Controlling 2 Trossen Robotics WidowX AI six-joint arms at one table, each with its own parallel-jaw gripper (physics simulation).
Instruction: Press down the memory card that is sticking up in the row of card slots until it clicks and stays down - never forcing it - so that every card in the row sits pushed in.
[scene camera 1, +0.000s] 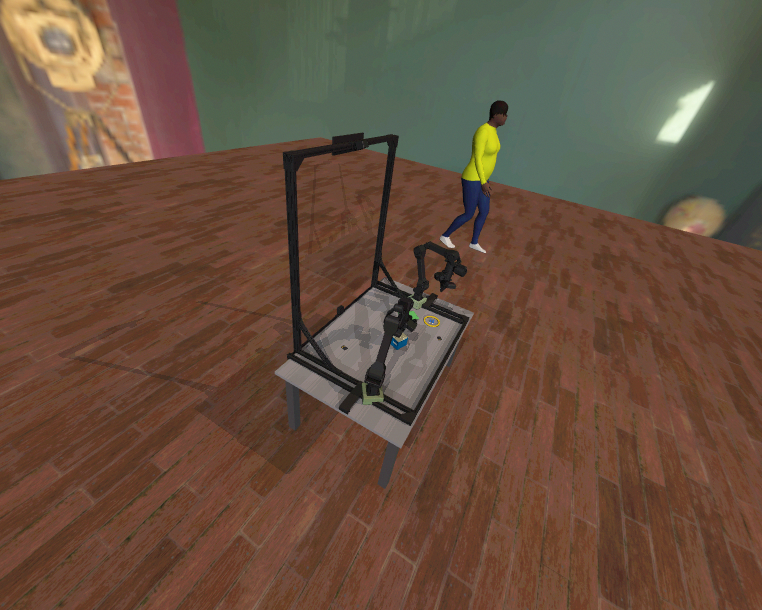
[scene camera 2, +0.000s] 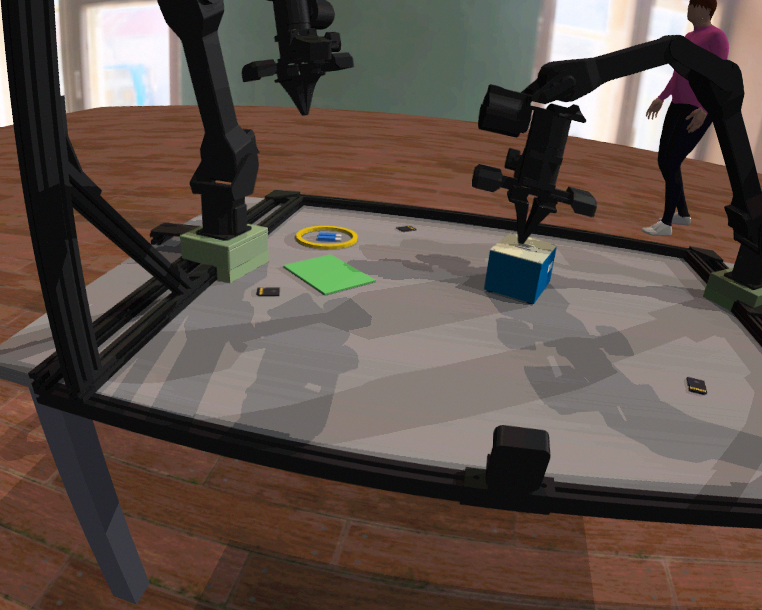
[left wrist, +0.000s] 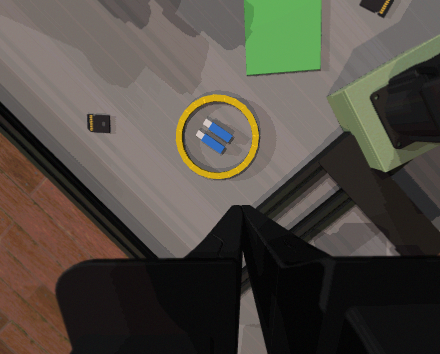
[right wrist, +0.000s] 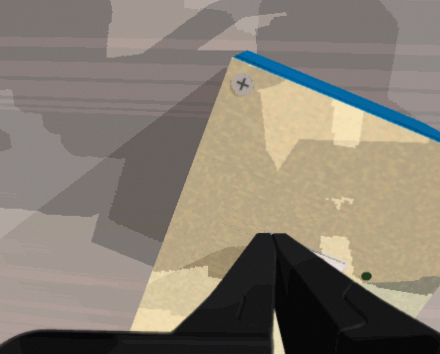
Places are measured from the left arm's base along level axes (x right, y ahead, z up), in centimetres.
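Where they show: left gripper, fingertip midpoint: (scene camera 1: 440, 291) (scene camera 2: 305, 115) (left wrist: 240, 214); right gripper, fingertip midpoint: (scene camera 2: 520, 242) (right wrist: 269, 247); left arm's base at its link origin: (scene camera 1: 417, 297) (scene camera 2: 224, 231) (left wrist: 412, 106); right arm's base at its link origin: (scene camera 1: 372, 390) (scene camera 2: 745, 280).
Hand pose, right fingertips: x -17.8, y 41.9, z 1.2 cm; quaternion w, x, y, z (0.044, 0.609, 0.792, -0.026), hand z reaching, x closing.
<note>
Things, the pixels of their top centre, and the offset from my right fingertips. Level surfaces: height alone.
- blue box at its top centre: (scene camera 2: 525, 247) (scene camera 1: 397, 334) dx +0.8, dy +0.9, dz -0.4 cm
- cream top at its surface level: dz -0.2 cm
- thin pale strip at its top centre: (right wrist: 291, 271) dx +0.8, dy +0.9, dz -0.4 cm
- yellow ring at its top centre: (left wrist: 216, 138) (scene camera 2: 326, 235) dx -1.7, dy -34.3, dz -6.3 cm
- green sheet at its top centre: (left wrist: 282, 19) (scene camera 2: 328, 272) dx +12.4, dy -26.2, dz -6.6 cm
A blue box (scene camera 1: 399, 344) (scene camera 2: 510, 274) with a cream top (right wrist: 215, 200) stands on the table. My right gripper (scene camera 2: 522, 241) (right wrist: 269, 247) is shut and empty, pointing down with its fingertips at the cream top; whether they touch it I cannot tell. A thin pale strip (right wrist: 336, 261) shows beside the fingers in the right wrist view. The row of slots and its cards are mostly hidden behind the fingers, and I cannot make out a raised card. My left gripper (scene camera 2: 305, 113) (left wrist: 240, 214) is shut and empty, high above the table at the picture's left in scene camera 2.
Loose black cards (scene camera 2: 406, 227) (scene camera 2: 268, 291) (scene camera 2: 696, 385) (left wrist: 100, 123) lie flat on the table. A yellow ring (scene camera 2: 326, 246) (left wrist: 256, 135) surrounds two blue sticks (scene camera 2: 328, 236) (left wrist: 220, 131). A green sheet (scene camera 2: 329, 274) (left wrist: 283, 40) lies near the left arm's base. A black frame borders the table.
</note>
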